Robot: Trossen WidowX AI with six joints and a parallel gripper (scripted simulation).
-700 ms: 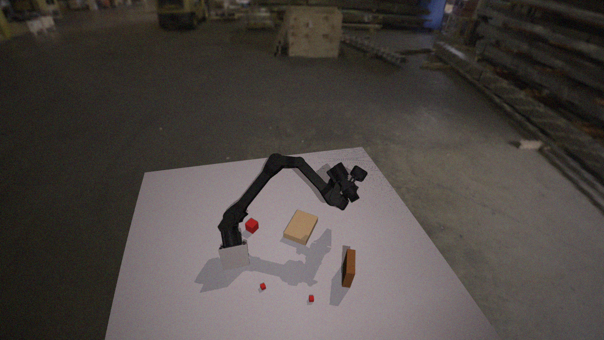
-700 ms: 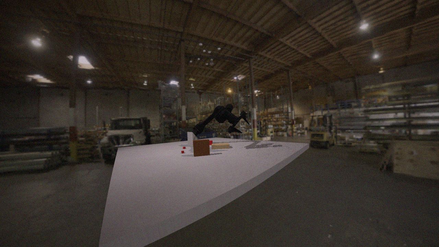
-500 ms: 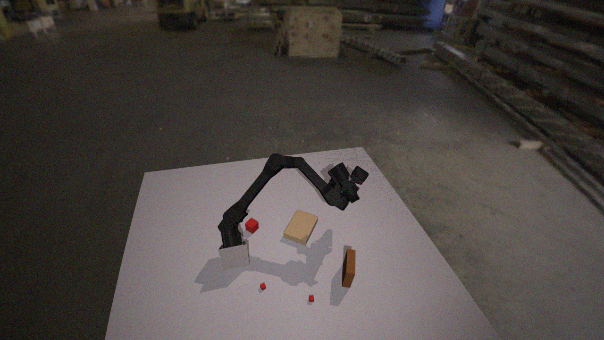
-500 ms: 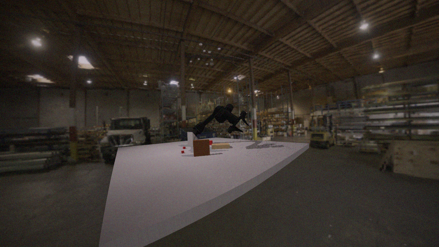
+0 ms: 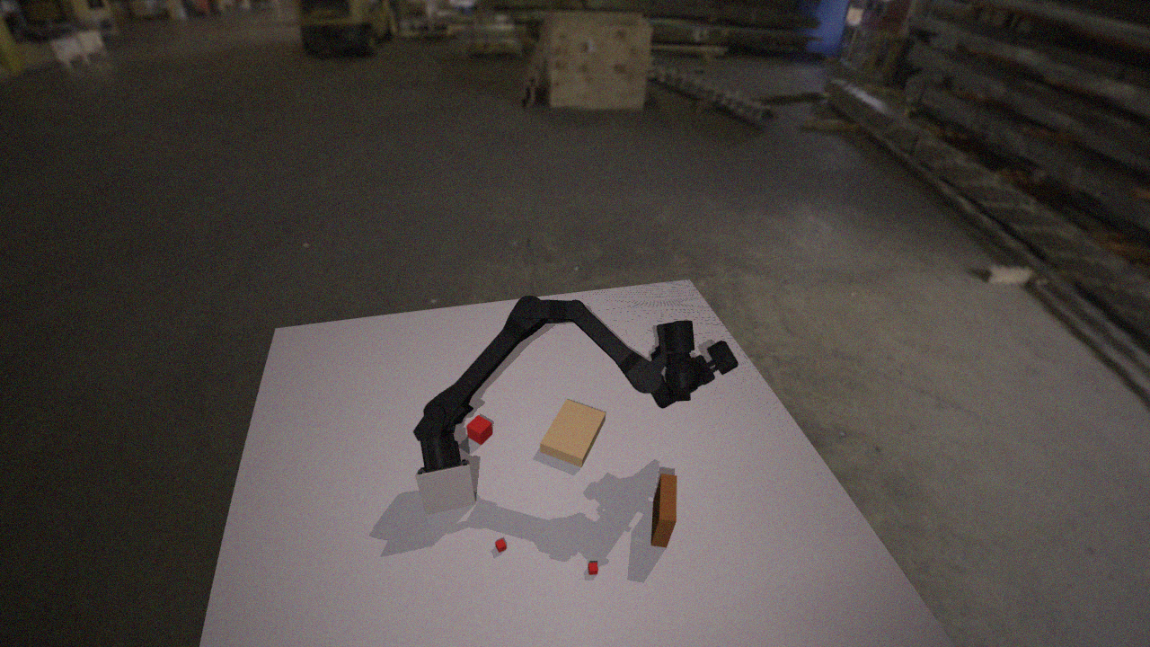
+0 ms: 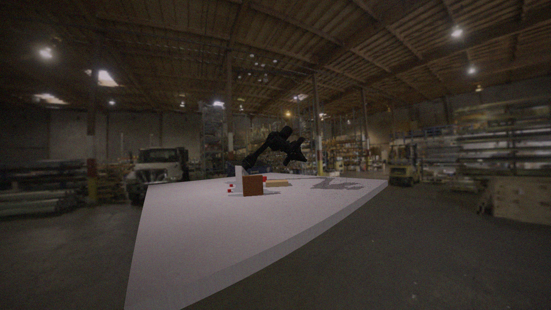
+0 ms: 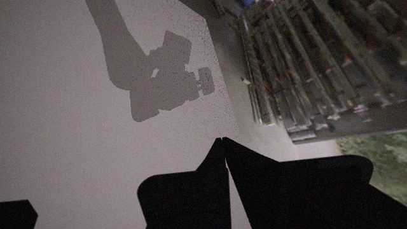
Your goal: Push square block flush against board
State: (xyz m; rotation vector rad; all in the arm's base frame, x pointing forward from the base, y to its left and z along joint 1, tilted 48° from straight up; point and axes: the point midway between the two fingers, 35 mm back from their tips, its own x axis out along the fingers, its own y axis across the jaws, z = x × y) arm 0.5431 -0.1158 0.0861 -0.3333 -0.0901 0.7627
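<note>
The square block lies 190 mm behind my gripper tip, 210 mm to the right of it and 110 mm below it. From my gripper tip the other things lie so: tan board: 270 mm behind, 60 mm to the left, 150 mm below; red cube: 470 mm behind, 130 mm to the left, 140 mm below.
</note>
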